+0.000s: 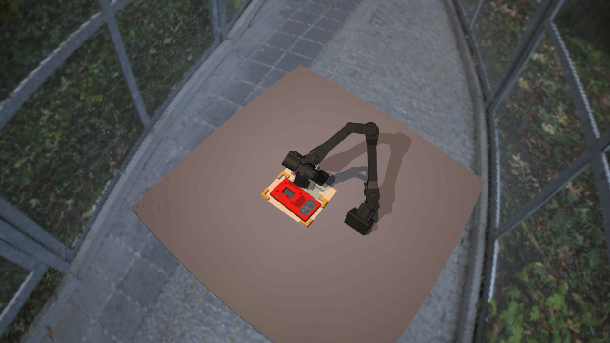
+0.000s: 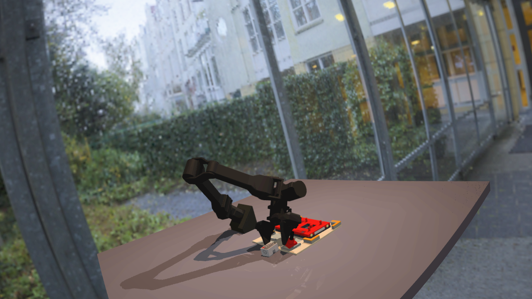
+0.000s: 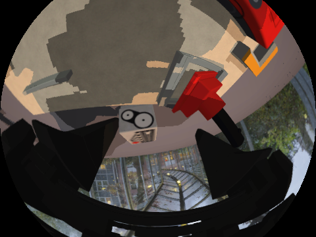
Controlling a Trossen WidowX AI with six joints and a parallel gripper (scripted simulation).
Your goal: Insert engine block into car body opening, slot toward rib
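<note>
Now: the grey engine block 10 mm behind my gripper tip, 10 mm to the right of it and 10 mm below it.
</note>
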